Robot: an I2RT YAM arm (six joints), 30 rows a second.
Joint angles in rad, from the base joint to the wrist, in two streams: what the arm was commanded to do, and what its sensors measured. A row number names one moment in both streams.
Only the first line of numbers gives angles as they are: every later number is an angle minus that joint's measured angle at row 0.
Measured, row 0: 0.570 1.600 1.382 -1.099 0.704 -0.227
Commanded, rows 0 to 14: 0.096 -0.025 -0.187 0.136 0.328 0.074; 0.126 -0.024 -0.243 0.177 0.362 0.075; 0.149 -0.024 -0.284 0.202 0.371 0.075; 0.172 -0.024 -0.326 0.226 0.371 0.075; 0.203 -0.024 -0.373 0.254 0.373 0.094; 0.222 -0.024 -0.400 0.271 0.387 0.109; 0.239 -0.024 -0.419 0.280 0.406 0.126; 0.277 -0.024 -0.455 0.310 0.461 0.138; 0.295 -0.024 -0.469 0.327 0.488 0.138; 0.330 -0.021 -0.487 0.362 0.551 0.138; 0.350 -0.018 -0.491 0.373 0.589 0.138; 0.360 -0.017 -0.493 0.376 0.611 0.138; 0.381 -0.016 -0.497 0.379 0.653 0.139; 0.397 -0.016 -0.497 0.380 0.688 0.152; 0.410 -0.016 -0.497 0.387 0.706 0.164
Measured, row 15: 0.378 -0.003 -0.486 0.375 0.542 0.112
